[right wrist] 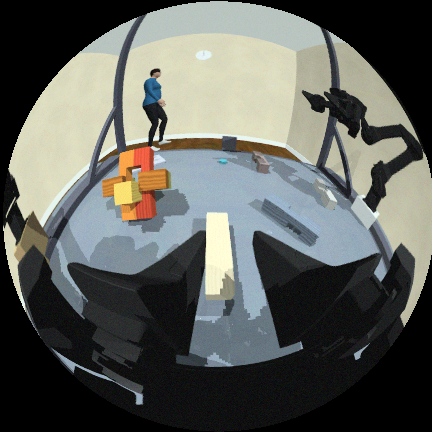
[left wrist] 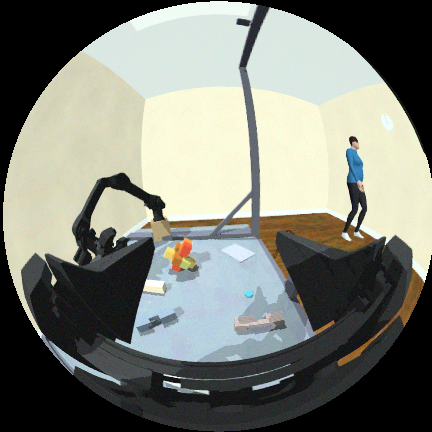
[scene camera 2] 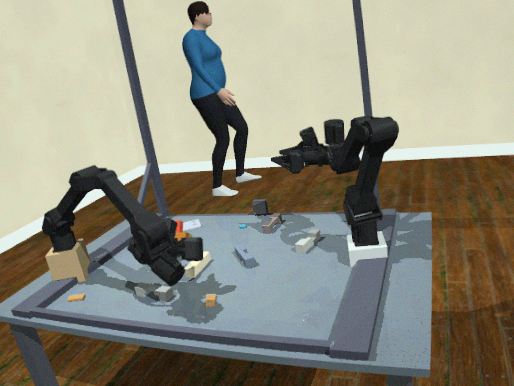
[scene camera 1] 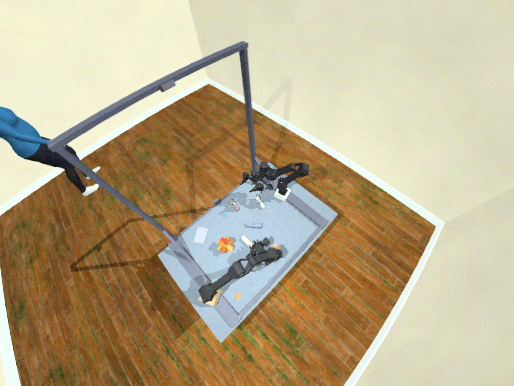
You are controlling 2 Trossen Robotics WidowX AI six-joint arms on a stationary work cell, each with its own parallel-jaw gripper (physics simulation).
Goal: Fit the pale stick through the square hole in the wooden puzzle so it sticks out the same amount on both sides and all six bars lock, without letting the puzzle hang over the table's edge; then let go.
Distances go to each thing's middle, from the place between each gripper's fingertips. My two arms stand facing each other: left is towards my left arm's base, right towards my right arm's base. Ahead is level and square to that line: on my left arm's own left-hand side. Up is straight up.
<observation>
Right now my left hand is 260 mm above the pale stick (right wrist: 219, 284), 250 mm to the left of it and 180 mm short of it.
I see my right gripper 30 mm past the pale stick and 80 mm above it.
</observation>
